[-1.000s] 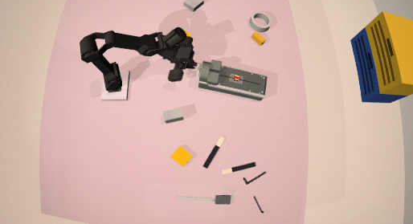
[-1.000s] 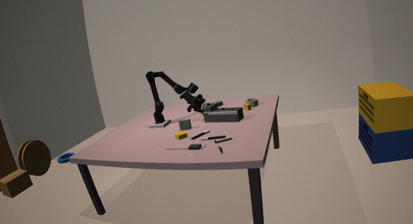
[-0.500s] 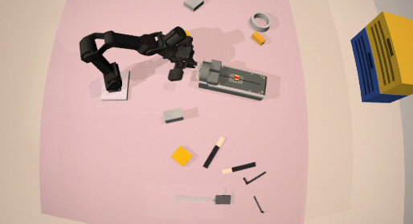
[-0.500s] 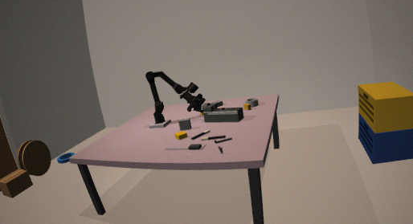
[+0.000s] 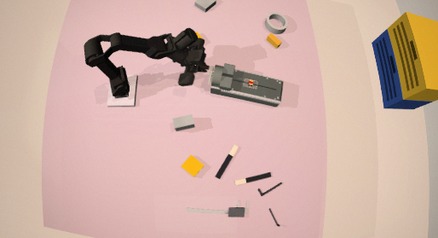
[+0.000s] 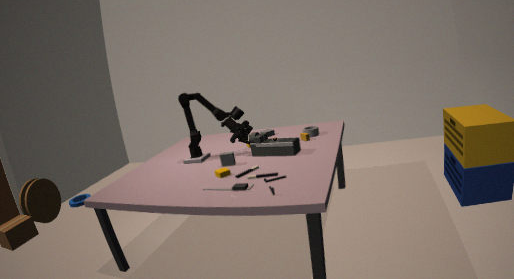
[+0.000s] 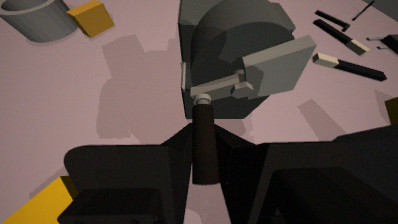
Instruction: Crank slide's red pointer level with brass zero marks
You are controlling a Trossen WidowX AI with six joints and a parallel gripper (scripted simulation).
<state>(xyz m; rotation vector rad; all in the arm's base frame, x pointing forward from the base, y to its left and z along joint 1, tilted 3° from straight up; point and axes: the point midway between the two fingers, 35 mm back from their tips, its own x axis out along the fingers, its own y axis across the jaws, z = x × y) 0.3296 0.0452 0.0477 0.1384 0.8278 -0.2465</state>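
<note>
Now: gripper tip 20 mm below the dark crank handle and 20 mm past it. Round my gripper tip: orange block (290 mm ahead, 140 mm to the left, 30 mm below); then red pointer (150 mm ahead, 70 mm to the right, 30 mm above).
</note>
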